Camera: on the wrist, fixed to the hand. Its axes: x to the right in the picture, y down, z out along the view.
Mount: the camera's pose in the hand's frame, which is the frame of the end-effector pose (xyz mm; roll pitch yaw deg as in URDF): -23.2 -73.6 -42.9 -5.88 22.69 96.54
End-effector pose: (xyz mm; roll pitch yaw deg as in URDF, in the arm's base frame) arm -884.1 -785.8 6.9 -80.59 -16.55 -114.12
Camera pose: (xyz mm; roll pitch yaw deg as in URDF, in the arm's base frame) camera -917.0 -726.2 63.2 -148.61 73.18 -166.96
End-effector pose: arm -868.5 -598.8 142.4 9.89 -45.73 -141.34
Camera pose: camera -927.2 -562.4 87.5 -54.05 13.33 -56.41
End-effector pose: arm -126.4 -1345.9 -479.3 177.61 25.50 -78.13
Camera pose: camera -53.5 -1326.7 -433.4 146.19 -25.32 -162.57
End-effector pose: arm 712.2 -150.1 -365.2 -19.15 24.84 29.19
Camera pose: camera 728.6 -236.7 -370.3 27.10 34.01 146.07
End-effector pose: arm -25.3 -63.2 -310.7 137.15 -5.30 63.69
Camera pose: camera -109.3 -45.5 -331.4 -163.88 -63.20 -51.00
